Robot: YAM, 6 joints.
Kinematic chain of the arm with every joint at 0, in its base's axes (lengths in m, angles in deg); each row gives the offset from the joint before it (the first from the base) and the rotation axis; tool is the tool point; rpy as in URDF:
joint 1: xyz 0 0 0.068 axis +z
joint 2: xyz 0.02 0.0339 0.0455 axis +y
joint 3: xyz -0.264 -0.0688 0 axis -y
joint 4: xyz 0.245 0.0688 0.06 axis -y
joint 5: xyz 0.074 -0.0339 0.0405 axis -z
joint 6: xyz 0.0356 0 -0.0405 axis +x
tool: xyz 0 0 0 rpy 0 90 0
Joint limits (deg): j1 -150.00..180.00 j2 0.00..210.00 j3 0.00..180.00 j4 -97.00..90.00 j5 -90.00..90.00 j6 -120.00..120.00
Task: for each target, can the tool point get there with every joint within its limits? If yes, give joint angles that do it. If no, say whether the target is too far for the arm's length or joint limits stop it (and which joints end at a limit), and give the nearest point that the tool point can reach.
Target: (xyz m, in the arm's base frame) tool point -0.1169 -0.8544 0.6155
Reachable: no: too far | nearest point -0.0756 -0.5525 0.4339 | short by 0.355 m
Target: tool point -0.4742 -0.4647 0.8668
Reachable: no: too far | nearest point -0.3047 -0.2986 0.5892 | short by 0.365 m
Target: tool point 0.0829 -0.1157 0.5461
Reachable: yes | joints 127.68 18.56 84.51 0.87 -8.24 -4.04
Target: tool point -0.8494 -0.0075 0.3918
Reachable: no: too far | nearest point -0.6133 -0.0009 0.3126 | short by 0.249 m
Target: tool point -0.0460 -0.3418 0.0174
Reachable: yes | joints -94.00 127.07 45.04 36.70 38.36 -75.95
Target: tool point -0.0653 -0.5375 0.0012
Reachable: yes | joints -100.58 163.61 107.44 44.54 -76.07 -65.39
